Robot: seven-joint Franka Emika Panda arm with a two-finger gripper.
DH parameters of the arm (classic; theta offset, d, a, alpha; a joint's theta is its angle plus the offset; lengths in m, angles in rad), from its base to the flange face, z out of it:
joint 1: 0 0.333 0 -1.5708
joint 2: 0 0 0 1.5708
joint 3: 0 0.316 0.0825 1.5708
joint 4: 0 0 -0.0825 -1.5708
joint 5: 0 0.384 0 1.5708
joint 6: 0 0 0.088 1.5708
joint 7: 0 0.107 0 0
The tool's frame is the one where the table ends.
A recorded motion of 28 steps. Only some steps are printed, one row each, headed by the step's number.
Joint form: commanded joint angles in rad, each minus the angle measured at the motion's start. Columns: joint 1, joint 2, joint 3, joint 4, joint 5, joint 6, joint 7.
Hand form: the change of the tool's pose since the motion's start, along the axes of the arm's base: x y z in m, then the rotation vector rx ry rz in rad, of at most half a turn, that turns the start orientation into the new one. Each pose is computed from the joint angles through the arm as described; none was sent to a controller.
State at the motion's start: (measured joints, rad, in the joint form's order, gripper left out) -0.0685 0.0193 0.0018 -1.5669 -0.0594 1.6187 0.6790
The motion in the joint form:
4: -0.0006 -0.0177 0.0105 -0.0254 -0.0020 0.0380 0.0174
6: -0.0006 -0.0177 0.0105 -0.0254 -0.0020 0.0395 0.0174
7: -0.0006 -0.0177 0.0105 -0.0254 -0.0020 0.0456 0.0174
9: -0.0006 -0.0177 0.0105 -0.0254 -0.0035 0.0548 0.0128
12: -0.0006 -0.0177 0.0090 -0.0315 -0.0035 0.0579 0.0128
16: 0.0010 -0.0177 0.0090 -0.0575 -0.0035 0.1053 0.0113
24: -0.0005 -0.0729 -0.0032 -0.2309 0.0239 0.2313 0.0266
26: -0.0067 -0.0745 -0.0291 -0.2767 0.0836 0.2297 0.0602
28: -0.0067 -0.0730 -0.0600 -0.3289 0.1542 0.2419 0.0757
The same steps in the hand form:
4: -0.0015 0.0057 0.0014 -0.0031 -0.0311 -0.0051
6: -0.0013 0.0057 0.0015 -0.0031 -0.0326 -0.0050
7: -0.0007 0.0057 0.0021 -0.0035 -0.0387 -0.0047
9: 0.0002 0.0056 0.0030 -0.0057 -0.0475 0.0006
12: 0.0003 0.0047 0.0003 -0.0055 -0.0445 -0.0007
16: 0.0042 0.0057 -0.0077 -0.0066 -0.0657 0.0053
24: -0.0084 0.0018 -0.0491 0.0214 -0.0759 -0.0216
26: -0.0143 -0.0111 -0.0708 0.0845 -0.0359 -0.1015
28: -0.0200 -0.0223 -0.0955 0.1566 -0.0009 -0.1683

